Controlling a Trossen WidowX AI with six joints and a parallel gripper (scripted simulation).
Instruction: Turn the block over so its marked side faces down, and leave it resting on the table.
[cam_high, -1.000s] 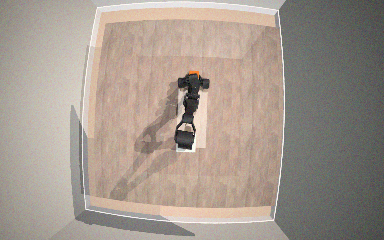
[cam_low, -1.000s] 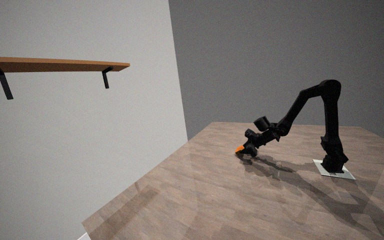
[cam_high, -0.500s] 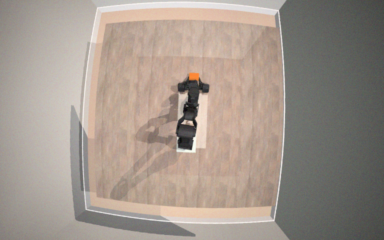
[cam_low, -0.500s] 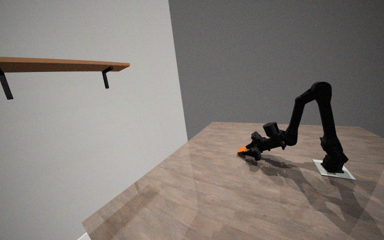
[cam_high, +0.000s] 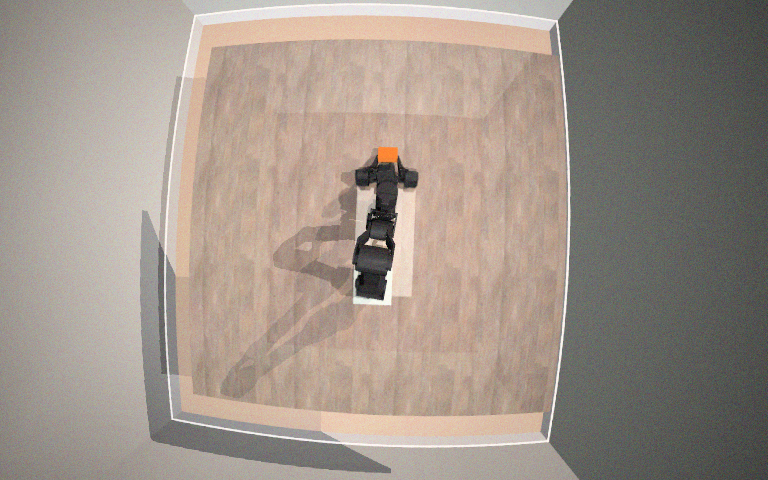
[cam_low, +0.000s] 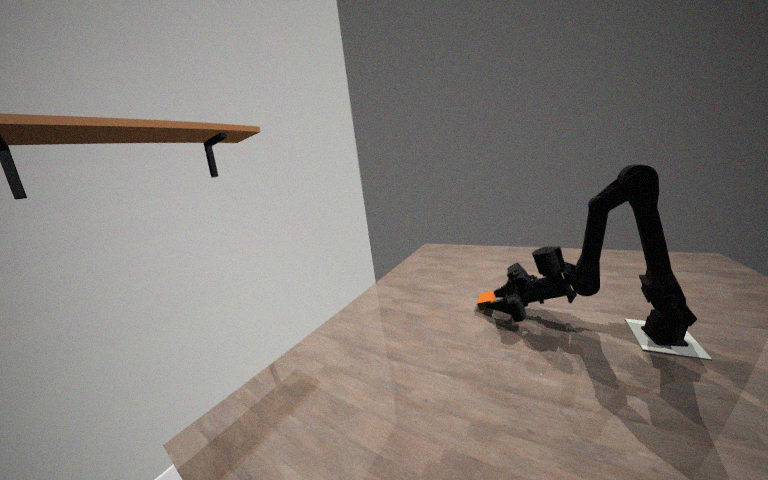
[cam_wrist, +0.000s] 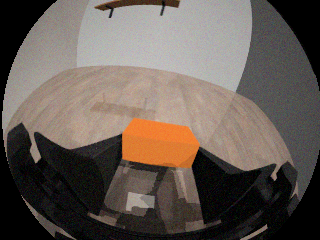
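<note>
The orange block lies 10 mm below my gripper tip.
</note>
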